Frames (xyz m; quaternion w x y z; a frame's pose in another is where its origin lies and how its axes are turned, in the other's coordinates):
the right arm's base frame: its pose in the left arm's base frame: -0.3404 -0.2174 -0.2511 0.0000 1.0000 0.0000 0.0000
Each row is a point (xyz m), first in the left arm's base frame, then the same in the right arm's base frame.
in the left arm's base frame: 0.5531 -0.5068 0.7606
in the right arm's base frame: 0.8935 0.2894 -1.0117
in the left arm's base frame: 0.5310 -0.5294 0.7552
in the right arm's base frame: 0.8714 0.3120 -1.0063
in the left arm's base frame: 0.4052 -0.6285 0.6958
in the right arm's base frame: 0.7456 0.4111 -0.9469
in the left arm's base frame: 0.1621 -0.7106 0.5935
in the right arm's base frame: 0.5025 0.4932 -0.8446
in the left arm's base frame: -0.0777 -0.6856 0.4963
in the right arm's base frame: 0.2627 0.4682 -0.7474
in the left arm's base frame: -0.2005 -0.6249 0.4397
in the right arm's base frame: 0.1399 0.4075 -0.6908
